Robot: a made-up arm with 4 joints.
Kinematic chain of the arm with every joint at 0, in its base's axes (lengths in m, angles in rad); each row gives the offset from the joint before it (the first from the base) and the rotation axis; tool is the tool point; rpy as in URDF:
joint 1: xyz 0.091 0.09 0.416 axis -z
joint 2: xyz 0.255 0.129 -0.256 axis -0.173 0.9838 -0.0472
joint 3: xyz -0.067 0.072 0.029 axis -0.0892 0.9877 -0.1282
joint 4: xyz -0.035 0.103 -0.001 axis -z
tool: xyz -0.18 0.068 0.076 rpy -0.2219 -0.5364 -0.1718
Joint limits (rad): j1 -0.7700..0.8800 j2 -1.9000..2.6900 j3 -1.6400..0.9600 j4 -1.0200..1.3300
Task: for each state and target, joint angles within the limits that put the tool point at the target. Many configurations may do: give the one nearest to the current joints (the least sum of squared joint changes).
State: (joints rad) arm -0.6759 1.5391 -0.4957 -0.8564
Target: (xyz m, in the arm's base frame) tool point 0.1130 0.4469 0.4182
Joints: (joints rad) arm -0.7262 1.6063 -0.4751 -0.9005
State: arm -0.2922 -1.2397 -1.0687 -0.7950
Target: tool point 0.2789 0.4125 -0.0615
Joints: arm -0.4394 -1.2852 -1.2339 -0.9536
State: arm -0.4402 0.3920 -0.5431 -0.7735
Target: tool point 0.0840 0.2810 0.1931
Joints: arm 0.0362 0.3003 -0.7110 -0.8939
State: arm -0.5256 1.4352 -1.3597 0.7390
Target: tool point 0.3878 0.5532 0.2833
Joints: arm 0.1753 1.6156 -1.4342 1.2055
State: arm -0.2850 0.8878 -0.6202 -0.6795
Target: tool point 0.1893 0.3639 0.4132
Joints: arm -0.1821 1.1039 -0.3284 -0.8145
